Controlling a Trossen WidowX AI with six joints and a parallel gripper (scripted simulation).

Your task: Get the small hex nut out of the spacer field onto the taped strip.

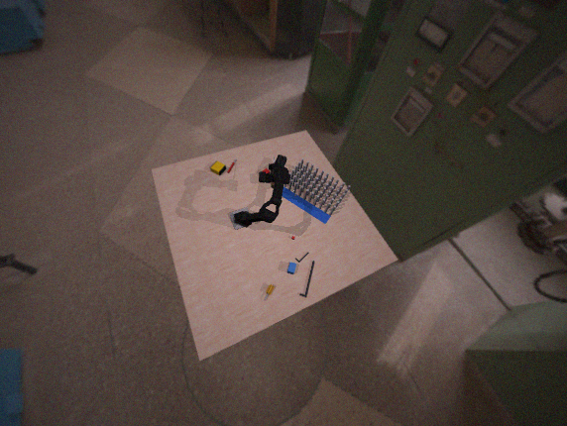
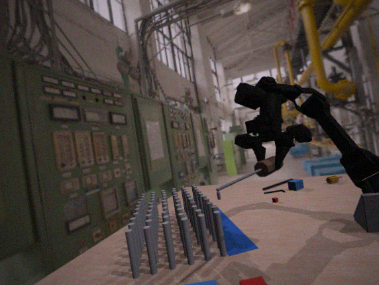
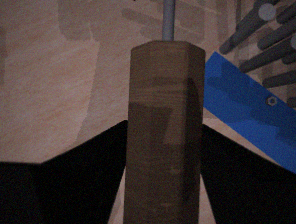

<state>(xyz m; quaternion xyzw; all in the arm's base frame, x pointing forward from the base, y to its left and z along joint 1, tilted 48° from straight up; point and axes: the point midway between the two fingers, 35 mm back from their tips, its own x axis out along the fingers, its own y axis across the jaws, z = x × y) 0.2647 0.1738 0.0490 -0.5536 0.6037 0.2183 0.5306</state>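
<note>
The red cube is 21 cm to the left of my gripper tip, 17 cm below it and 5 cm ahead of it. From my gripper tip the other things lie so: yellow scraper 58 cm to the right, 28 cm behind, 17 cm below; then yellow block 38 cm to the left, 27 cm behind, 17 cm below; then blue taped strip 19 cm below, 19 cm ahead, 14 cm to the right.
</note>
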